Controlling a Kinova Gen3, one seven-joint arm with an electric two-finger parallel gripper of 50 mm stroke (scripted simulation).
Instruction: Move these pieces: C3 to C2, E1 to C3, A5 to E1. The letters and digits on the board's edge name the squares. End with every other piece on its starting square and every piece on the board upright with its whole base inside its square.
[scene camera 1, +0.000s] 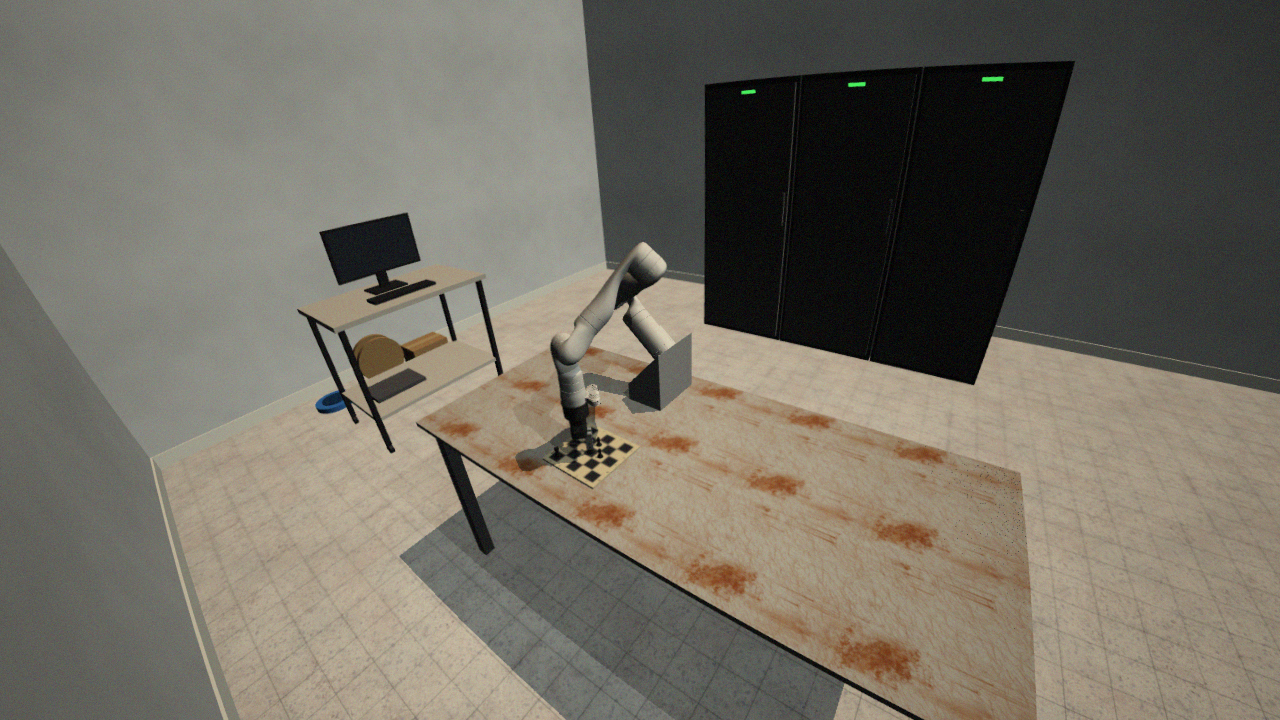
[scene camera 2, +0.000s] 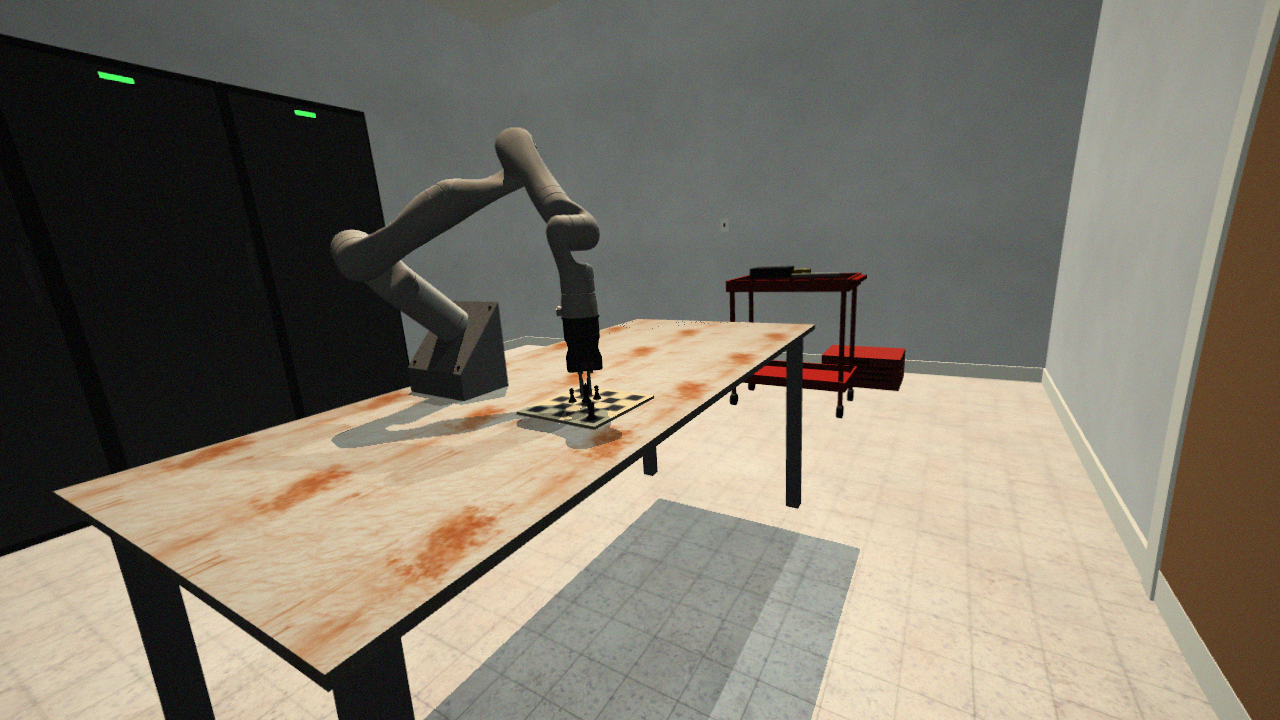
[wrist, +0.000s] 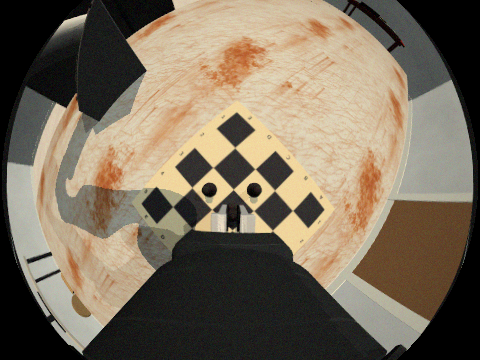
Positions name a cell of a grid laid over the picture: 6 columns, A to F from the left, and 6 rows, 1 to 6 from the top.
Scene:
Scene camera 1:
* my gripper: C4
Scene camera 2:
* my gripper: C4
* chessboard: C4
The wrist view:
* my gripper: C4
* chessboard: C3

